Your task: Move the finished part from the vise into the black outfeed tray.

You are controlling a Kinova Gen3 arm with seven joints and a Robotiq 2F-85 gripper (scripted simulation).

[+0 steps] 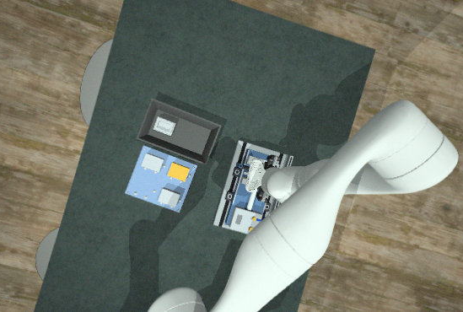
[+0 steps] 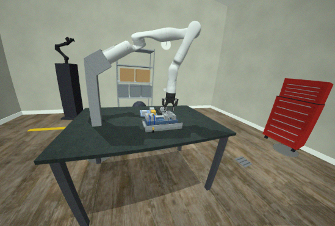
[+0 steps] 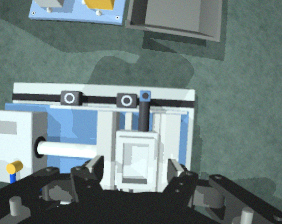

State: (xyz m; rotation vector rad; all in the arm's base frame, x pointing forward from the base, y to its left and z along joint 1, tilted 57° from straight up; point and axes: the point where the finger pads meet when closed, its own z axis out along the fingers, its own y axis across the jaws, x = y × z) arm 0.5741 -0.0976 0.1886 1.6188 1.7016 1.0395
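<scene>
Now: the vise 10 cm below my hand, 6 cm behind it and 1 cm to the right of it. From my hand the other things lie so: light blue fixture plate (27 cm to the left, 17 cm behind, 13 cm below); orange block (23 cm to the left, 12 cm behind, 11 cm below).
</scene>
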